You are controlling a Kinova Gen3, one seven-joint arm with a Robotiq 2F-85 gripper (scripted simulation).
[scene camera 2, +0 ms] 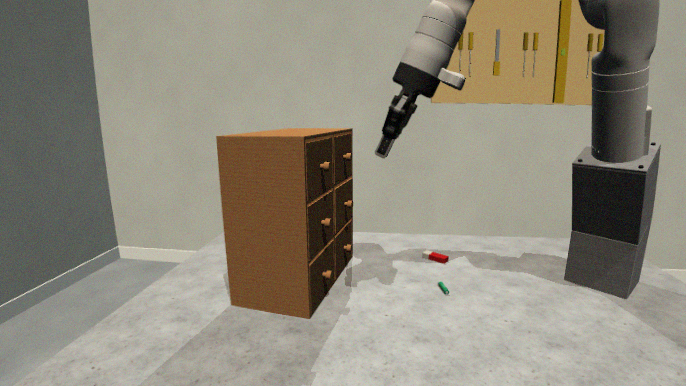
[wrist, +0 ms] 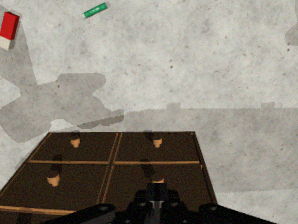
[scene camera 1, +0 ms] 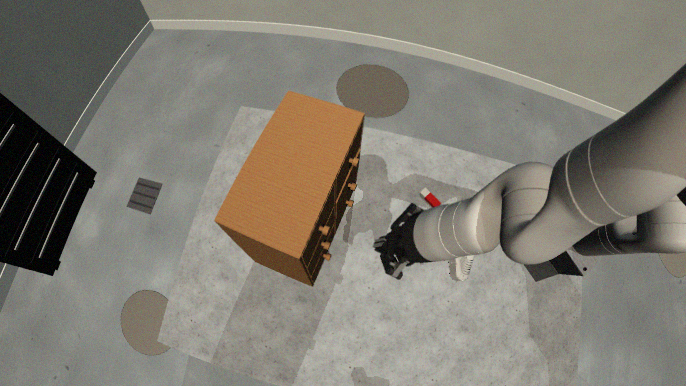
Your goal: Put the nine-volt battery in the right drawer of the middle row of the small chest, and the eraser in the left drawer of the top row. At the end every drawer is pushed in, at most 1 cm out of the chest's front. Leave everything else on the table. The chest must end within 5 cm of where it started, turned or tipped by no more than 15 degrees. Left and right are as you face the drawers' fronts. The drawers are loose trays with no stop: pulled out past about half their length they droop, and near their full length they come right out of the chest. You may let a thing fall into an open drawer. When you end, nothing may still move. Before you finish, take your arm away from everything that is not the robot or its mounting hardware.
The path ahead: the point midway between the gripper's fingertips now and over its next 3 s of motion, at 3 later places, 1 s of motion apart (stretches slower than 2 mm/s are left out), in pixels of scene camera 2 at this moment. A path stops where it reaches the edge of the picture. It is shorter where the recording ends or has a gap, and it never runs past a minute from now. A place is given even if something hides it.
My gripper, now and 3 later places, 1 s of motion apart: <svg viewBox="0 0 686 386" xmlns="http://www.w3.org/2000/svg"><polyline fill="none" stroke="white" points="379,156 370,160 345,168 335,167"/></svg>
